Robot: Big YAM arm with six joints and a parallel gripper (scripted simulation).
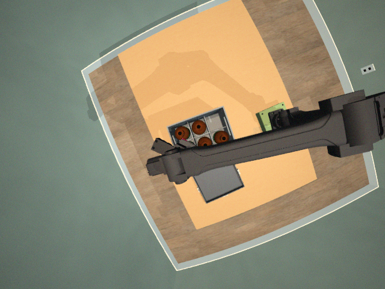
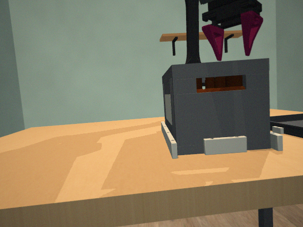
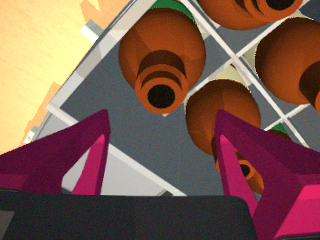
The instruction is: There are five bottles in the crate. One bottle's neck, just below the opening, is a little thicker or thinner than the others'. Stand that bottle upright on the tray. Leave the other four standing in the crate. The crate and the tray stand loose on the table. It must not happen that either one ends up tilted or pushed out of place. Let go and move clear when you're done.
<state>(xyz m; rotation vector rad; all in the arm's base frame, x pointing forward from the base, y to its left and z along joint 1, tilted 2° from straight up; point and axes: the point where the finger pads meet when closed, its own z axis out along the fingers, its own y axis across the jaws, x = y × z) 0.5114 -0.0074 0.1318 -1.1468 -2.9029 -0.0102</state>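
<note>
Right now my hand is 11 cm above the dark grey crate, 9 cm past it and 5 cm to the left of it. Round my hand: grey tray: 24 cm to the left, 18 cm below, 10 cm behind.
</note>
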